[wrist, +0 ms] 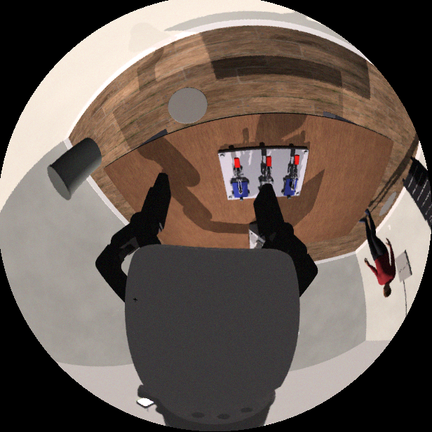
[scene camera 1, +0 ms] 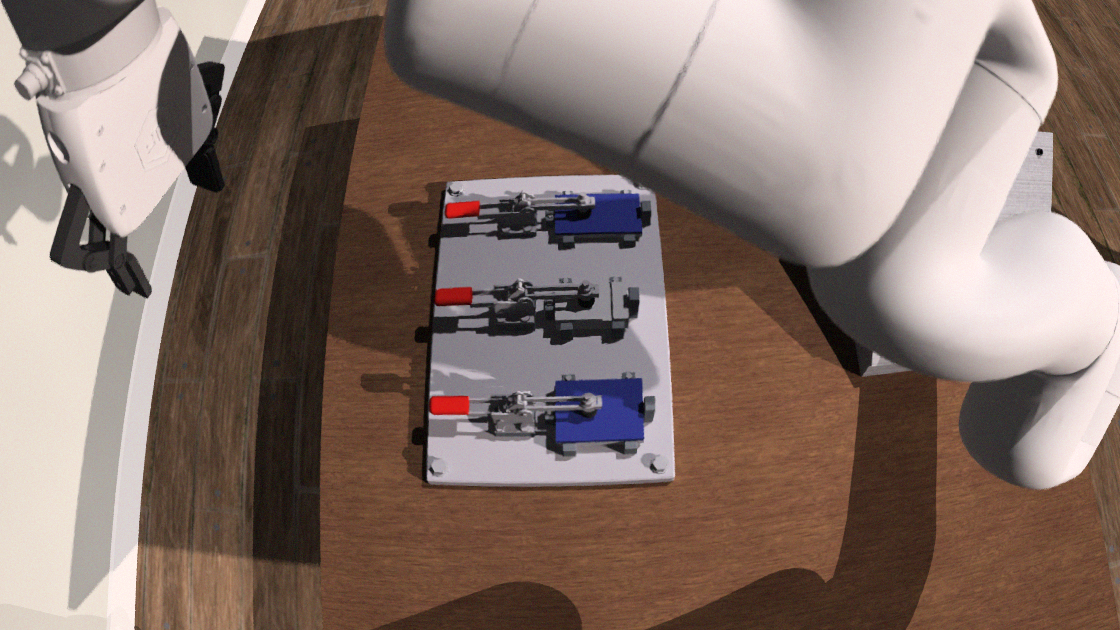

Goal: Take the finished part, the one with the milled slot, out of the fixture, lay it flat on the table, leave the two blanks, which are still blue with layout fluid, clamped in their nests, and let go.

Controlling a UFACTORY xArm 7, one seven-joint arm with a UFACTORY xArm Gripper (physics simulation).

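Frame: origin at the arm's base, x ahead, y left, z up, level; millimetres.
Where they show: gripper, fingertip midpoint: [scene camera 1: 172, 235].
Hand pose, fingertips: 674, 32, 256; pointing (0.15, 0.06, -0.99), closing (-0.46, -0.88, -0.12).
Note:
Things, the pixels of their top centre, and the offset from my fingertips, as dx, dy, dz. "pt": a spot on its surface instead. Level surfaces: height alone.
- grey finished part at its top centre: [scene camera 1: 591, 300] -287, -82, -332
- pale fixture plate at a spot on its surface: [scene camera 1: 540, 462] pt -216, +64, -359
- brown table at its surface level: dz -373
The grey finished part [scene camera 1: 596, 315] sits in the middle nest of the pale fixture plate [scene camera 1: 540, 462] [wrist: 252, 172], under its clamp arm. In the wrist view a fingertip partly hides that nest. One blue blank [scene camera 1: 614, 217] [wrist: 240, 189] and another blue blank [scene camera 1: 614, 427] [wrist: 290, 187] sit in the outer nests, each under a clamp arm. Three clamp handles [scene camera 1: 462, 209] [scene camera 1: 453, 296] [scene camera 1: 449, 405] are red and lie flat toward the left in the scene view. My gripper [scene camera 1: 178, 236] [wrist: 214, 187] is open and empty, up and left of the fixture in the scene view, apart from it.
My white arm [scene camera 1: 665, 117] crosses the upper right of the scene view. A metal block [scene camera 1: 1035, 184] stands partly behind it. The brown table [scene camera 1: 744, 532] [wrist: 350, 160] surrounds the fixture. A dark cylinder [wrist: 75, 167] and a person in red [wrist: 384, 267] show beyond the table.

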